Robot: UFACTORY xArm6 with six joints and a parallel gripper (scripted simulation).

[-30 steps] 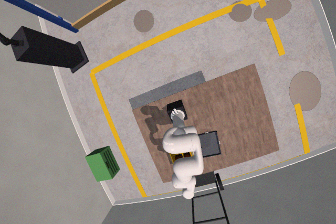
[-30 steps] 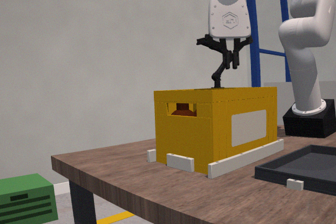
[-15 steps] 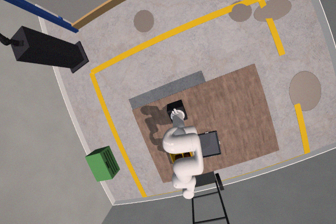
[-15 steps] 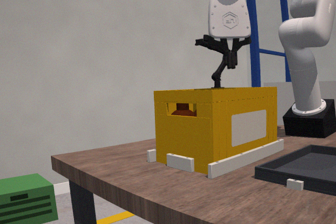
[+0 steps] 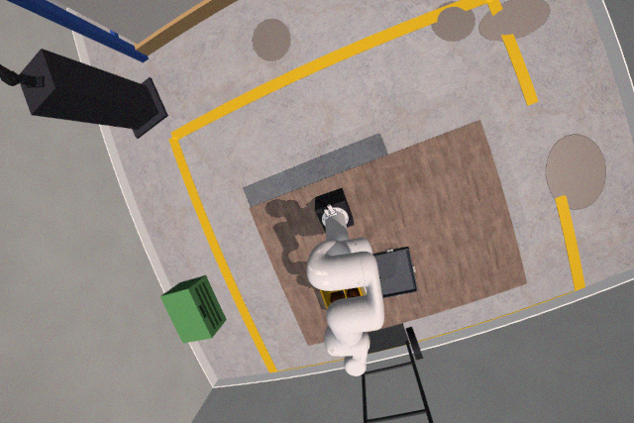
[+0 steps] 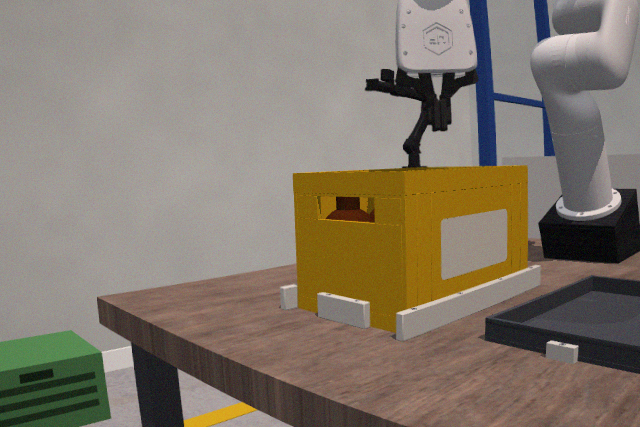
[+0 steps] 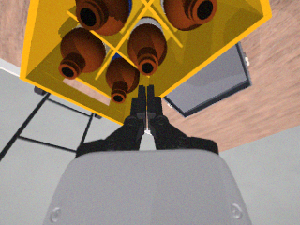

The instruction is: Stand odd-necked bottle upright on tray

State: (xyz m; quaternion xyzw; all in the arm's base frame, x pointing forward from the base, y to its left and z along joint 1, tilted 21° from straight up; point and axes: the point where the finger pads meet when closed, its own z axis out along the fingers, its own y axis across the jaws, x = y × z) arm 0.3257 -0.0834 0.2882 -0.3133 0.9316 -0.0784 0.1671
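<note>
My gripper is now 1 cm past the yellow crate, 4 cm to the left of it and 16 cm above it. The rest, counted from my hand: dark tray (2 cm ahead, 23 cm to the left, 23 cm below).
</note>
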